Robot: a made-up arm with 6 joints. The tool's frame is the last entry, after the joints. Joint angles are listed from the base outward.
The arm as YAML. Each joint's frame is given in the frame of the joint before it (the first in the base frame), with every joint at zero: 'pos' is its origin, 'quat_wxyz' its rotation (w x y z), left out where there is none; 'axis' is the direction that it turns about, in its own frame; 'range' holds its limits. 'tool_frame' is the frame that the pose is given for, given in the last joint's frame.
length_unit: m
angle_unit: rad
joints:
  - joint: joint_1
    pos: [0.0, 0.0, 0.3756]
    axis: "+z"
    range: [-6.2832, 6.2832]
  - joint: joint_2
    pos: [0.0, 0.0, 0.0]
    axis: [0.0, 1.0, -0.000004]
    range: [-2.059, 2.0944]
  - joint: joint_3
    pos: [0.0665, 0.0, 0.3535]
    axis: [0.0, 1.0, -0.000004]
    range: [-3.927, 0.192]
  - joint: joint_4
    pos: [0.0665, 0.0, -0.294]
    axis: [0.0, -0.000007, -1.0]
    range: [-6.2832, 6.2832]
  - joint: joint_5
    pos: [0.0, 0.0, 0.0]
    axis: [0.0, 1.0, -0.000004]
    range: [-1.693, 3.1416]
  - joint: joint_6
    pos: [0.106, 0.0, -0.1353]
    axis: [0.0, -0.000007, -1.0]
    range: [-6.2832, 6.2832]
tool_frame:
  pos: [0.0, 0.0, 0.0]
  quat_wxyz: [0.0, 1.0, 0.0, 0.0]
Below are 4 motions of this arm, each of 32 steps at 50 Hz.
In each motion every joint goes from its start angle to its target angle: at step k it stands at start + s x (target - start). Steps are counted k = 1, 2, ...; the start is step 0. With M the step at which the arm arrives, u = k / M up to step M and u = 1 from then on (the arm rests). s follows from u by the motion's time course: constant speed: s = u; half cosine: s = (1 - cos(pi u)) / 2; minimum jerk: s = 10 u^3 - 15 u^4 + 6 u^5.
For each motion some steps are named. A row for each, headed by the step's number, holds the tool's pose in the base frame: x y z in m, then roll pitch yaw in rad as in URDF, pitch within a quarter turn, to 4 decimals.
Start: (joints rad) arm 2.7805 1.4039 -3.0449 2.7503 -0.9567 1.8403
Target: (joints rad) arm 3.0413 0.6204 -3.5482 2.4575 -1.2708 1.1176
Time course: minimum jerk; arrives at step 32
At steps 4, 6, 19, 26, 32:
4: -0.5871 0.2896 0.3076 2.3732 0.2202 -2.1656
6: -0.5897 0.2861 0.3297 2.3424 0.2380 -2.1528
19: -0.4943 0.1867 0.7085 1.7348 0.5492 -2.2118
26: -0.3772 0.1437 0.8243 1.4567 0.5861 -2.3818
32: -0.3536 0.1376 0.8397 1.4124 0.5831 -2.4137

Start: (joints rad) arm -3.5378 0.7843 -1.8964 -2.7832 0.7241 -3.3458
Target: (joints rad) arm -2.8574 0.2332 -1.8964 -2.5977 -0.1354 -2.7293
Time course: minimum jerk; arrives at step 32
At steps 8, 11, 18, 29, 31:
8: -0.6994 0.2343 0.4702 -0.8211 -1.2838 0.2913
11: -0.7037 0.1650 0.5045 -1.0992 -1.2183 0.6808
18: -0.6549 -0.0504 0.6101 -1.4806 -0.9235 1.4334
29: -0.5247 -0.2163 0.7019 -1.5983 -0.6224 1.9328
31: -0.5217 -0.2187 0.7034 -1.5997 -0.6171 1.9413

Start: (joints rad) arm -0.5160 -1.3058 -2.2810 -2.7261 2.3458 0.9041
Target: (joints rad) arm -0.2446 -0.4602 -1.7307 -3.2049 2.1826 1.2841
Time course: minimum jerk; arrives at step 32
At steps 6, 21, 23, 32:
6: -0.5814 0.2451 0.7199 -2.6913 -0.1499 2.0163
21: -0.1708 0.0459 1.0773 -1.5851 -0.3989 1.3062
23: -0.1014 0.0288 1.0892 -1.4415 -0.3392 1.2479
32: 0.0133 0.0079 1.0915 -1.2247 -0.2188 1.1932

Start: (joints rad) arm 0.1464 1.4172 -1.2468 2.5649 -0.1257 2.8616
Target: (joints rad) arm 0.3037 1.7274 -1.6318 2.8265 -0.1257 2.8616
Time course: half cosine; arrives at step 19
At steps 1, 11, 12, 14, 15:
1: 0.2609 -0.0284 -0.0397 -2.9750 0.2307 1.0276
11: 0.2587 0.0139 -0.1110 -3.0256 0.2153 0.9538
12: 0.2573 0.0191 -0.1199 -3.0313 0.2124 0.9446
14: 0.2542 0.0282 -0.1355 -3.0411 0.2069 0.9284
15: 0.2528 0.0318 -0.1418 -3.0449 0.2044 0.9219

